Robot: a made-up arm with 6 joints.
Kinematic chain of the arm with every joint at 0, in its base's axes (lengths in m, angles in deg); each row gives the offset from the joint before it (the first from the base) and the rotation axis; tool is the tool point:
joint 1: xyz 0 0 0.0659 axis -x
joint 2: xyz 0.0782 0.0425 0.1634 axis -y
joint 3: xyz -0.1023 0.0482 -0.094 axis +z
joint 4: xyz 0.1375 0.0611 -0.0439 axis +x
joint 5: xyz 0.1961 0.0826 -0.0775 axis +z
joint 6: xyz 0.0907 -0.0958 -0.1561 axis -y
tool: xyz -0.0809 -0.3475 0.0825
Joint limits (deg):
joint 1: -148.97..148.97
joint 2: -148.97..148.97
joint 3: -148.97..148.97
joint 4: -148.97..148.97
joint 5: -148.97..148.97
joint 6: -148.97..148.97
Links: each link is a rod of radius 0.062 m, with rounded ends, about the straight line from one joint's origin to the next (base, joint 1, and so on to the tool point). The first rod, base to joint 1, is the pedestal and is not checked.
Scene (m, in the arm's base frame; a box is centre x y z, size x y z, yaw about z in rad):
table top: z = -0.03
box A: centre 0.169 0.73 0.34 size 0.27 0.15 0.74 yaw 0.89
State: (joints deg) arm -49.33 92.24 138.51 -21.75 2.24 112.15
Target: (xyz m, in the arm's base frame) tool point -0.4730 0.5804 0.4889
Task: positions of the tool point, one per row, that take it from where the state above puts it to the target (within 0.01 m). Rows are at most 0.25 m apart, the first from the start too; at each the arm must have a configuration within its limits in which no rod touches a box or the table.
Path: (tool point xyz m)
1: 0.2844 0.3351 0.6438
2: 0.1484 0.2341 0.6967
3: 0.0055 0.0874 0.7190
4: -0.0311 0.2596 0.7385
5: -0.1229 0.4289 0.6980
6: -0.2751 0.5501 0.6057
7: -0.4730 0.5804 0.4889

